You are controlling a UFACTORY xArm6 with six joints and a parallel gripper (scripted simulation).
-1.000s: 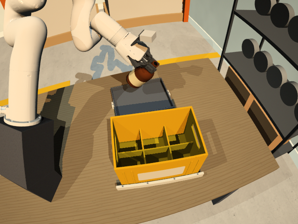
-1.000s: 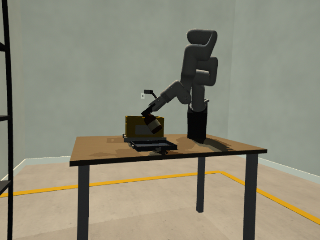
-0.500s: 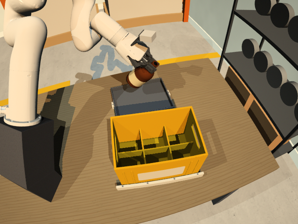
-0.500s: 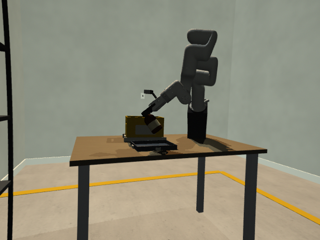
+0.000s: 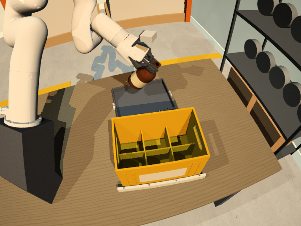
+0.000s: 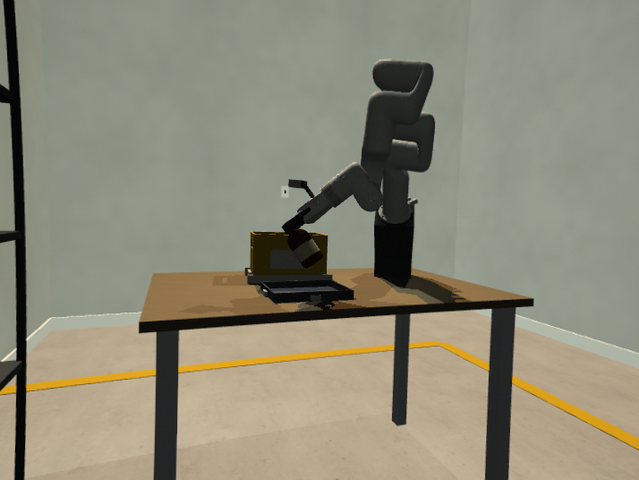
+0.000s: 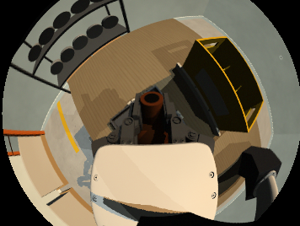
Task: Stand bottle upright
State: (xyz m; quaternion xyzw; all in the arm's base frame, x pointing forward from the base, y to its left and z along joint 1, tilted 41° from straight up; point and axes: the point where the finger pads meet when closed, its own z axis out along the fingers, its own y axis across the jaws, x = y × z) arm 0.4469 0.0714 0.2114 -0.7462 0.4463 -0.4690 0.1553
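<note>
Now: the brown bottle 5 cm below my hand, 3 cm behind it and 2 cm to the left of it. Also, from my hand: dark grey tray 20 cm below, 5 cm behind, 2 cm to the left; yellow crate 28 cm to the right, 13 cm below, 6 cm behind.
</note>
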